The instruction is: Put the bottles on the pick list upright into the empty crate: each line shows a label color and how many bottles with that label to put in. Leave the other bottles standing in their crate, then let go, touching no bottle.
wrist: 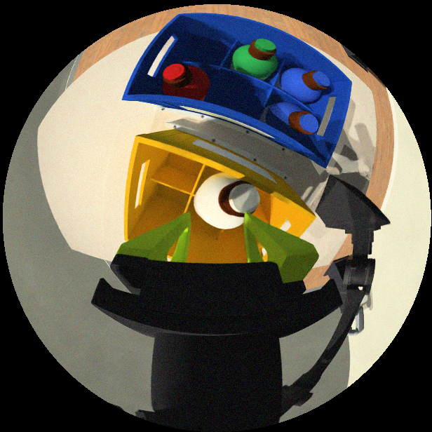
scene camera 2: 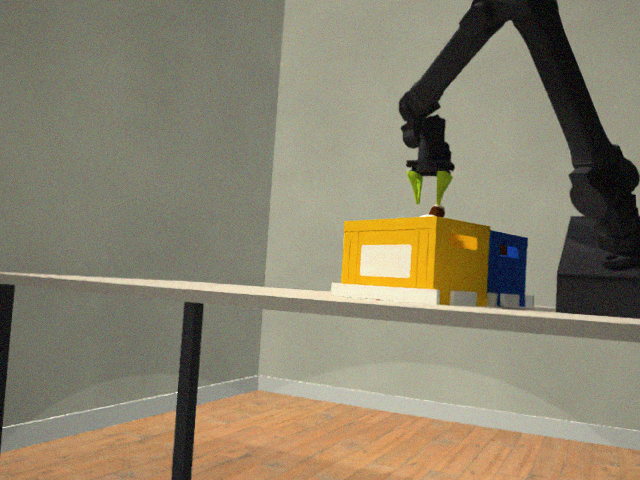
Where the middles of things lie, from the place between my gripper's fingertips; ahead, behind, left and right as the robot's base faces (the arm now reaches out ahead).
Scene:
The white bottle [wrist: 222,199] is 3 cm to the left of my hand and 8 cm below it. Also, from my hand: green bottle [wrist: 257,59] 8 cm behind, 21 cm to the right, 14 cm below; then white strip [scene camera 2: 415,295] 7 cm ahead, 15 cm to the left, 21 cm below.

